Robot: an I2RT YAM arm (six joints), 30 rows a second.
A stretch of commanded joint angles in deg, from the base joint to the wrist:
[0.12, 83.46, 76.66, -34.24, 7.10, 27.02]
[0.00, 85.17, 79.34, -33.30, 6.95, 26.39]
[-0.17, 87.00, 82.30, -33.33, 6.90, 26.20]
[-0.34, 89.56, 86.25, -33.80, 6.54, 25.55]
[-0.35, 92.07, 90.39, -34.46, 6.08, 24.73]
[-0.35, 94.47, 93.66, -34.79, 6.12, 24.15]
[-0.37, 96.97, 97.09, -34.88, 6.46, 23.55]
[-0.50, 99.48, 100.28, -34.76, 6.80, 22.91]
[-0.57, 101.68, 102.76, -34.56, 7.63, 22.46]
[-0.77, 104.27, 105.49, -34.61, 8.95, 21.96]
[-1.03, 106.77, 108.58, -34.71, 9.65, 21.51]
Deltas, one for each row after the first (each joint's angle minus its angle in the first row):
[-0.12, 1.71, 2.68, 0.94, -0.15, -0.63]
[-0.29, 3.54, 5.64, 0.91, -0.20, -0.82]
[-0.46, 6.10, 9.59, 0.44, -0.56, -1.47]
[-0.47, 8.61, 13.73, -0.22, -1.02, -2.29]
[-0.47, 11.01, 17.00, -0.55, -0.98, -2.87]
[-0.49, 13.51, 20.43, -0.64, -0.64, -3.47]
[-0.62, 16.02, 23.62, -0.52, -0.30, -4.11]
[-0.69, 18.22, 26.10, -0.32, 0.53, -4.56]
[-0.89, 20.81, 28.83, -0.37, 1.85, -5.06]
[-1.15, 23.31, 31.92, -0.47, 2.55, -5.51]

